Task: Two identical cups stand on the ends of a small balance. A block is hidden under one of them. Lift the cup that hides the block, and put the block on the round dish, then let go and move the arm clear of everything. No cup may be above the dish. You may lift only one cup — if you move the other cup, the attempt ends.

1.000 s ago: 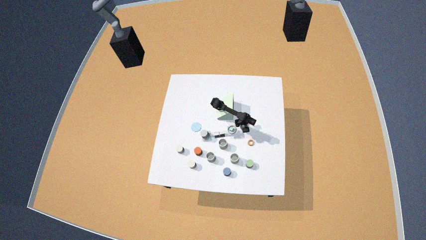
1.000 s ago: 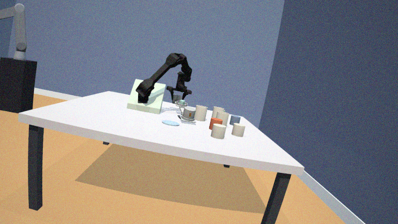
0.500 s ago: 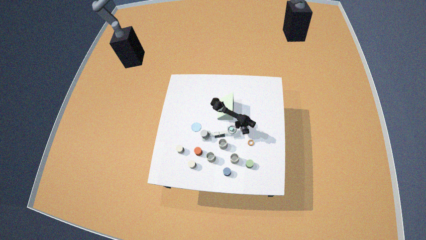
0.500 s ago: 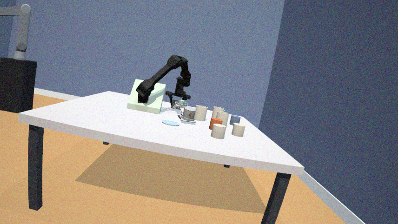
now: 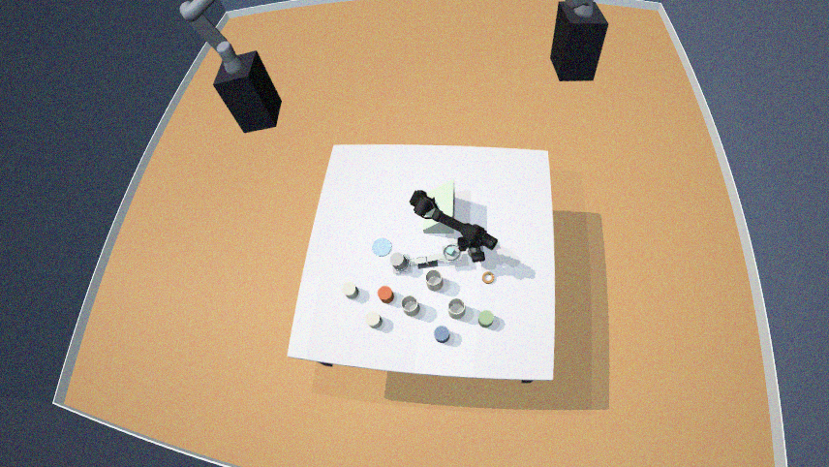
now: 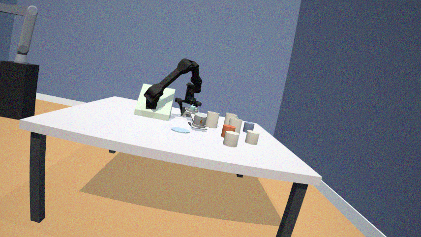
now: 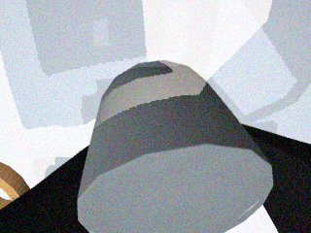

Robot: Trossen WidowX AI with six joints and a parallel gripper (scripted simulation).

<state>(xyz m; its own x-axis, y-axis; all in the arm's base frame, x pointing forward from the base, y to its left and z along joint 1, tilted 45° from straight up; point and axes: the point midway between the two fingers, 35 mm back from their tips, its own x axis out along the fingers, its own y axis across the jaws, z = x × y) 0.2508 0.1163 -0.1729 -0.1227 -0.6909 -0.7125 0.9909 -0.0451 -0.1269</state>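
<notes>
The grey cup lies 2 cm to the left of my gripper tip and 1 cm above it. From my gripper tip the other things lie so: teal block 2 cm ahead, 12 cm to the right, 6 cm above; orange cylinder 21 cm ahead, 47 cm to the right, 1 cm above; pale blue dish 7 cm behind, 47 cm to the right, 2 cm below.
</notes>
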